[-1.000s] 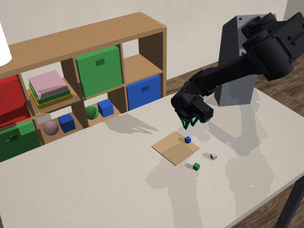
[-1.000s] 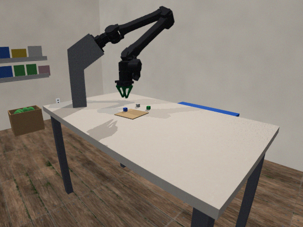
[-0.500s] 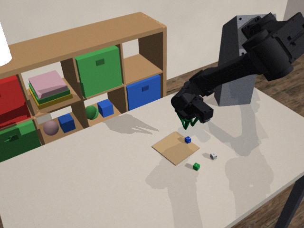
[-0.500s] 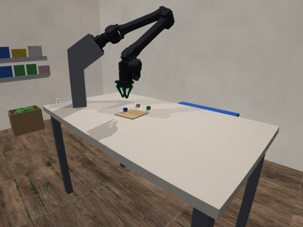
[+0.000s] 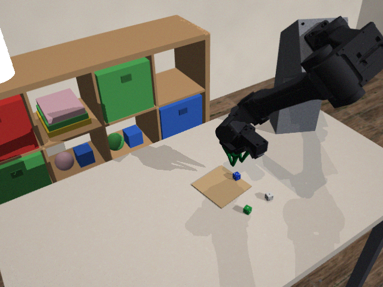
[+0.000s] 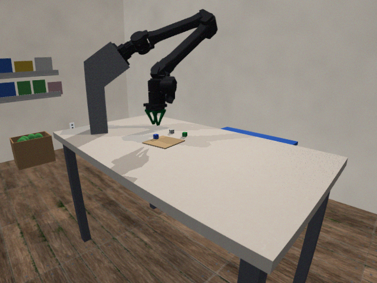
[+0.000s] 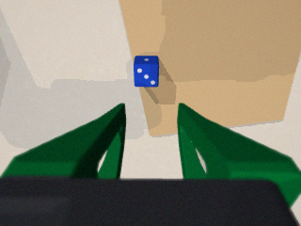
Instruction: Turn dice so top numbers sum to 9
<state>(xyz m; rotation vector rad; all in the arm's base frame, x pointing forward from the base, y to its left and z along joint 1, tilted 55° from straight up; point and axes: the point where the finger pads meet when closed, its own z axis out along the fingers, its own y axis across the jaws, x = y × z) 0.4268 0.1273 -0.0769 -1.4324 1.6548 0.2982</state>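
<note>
The blue die lies 70 mm below my hand. From my hand the other things lie so: tan mat 60 mm ahead, 80 mm below; green die 40 mm ahead, 140 mm to the left, 70 mm below; white die 50 mm behind, 120 mm to the left, 70 mm below.
</note>
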